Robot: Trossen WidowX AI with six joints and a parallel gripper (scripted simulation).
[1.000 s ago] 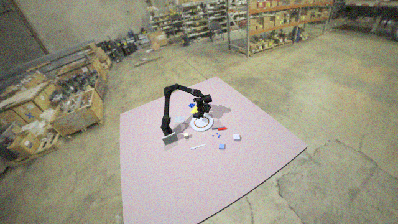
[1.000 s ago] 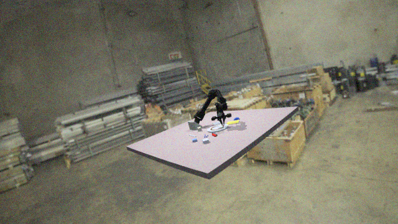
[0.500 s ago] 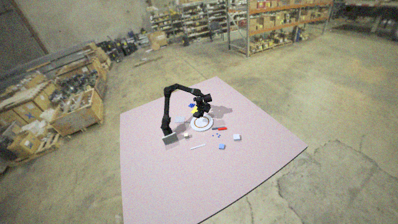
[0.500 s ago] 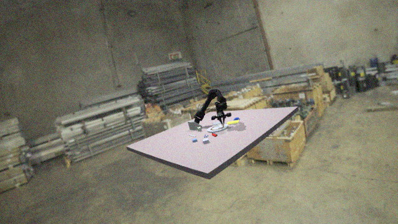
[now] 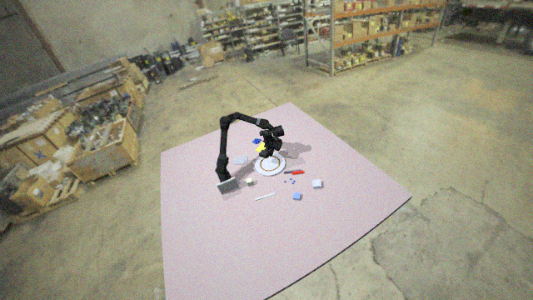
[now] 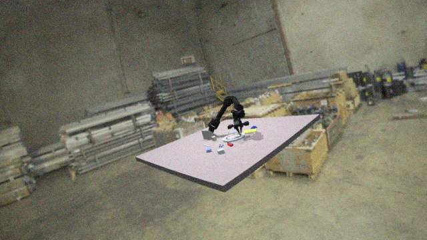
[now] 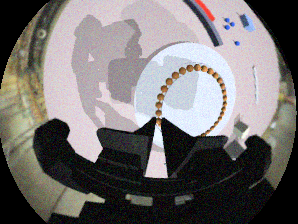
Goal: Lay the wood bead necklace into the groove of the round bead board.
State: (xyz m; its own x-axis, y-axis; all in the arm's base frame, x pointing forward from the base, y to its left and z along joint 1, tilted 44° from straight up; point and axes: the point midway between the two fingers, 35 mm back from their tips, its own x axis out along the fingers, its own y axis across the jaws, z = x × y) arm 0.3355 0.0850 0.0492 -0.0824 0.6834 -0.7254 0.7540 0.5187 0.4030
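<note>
Right now my gripper tip is 12 cm to the right of the yellow sheet, 1 cm past it and 1 cm above it. Round my gripper tip: cream cube (20 cm behind, 15 cm to the right); then red-handled tool (20 cm to the right, 8 cm ahead, 1 cm below); then grey plate (21 cm behind, 8 cm to the left, 1 cm below).
</note>
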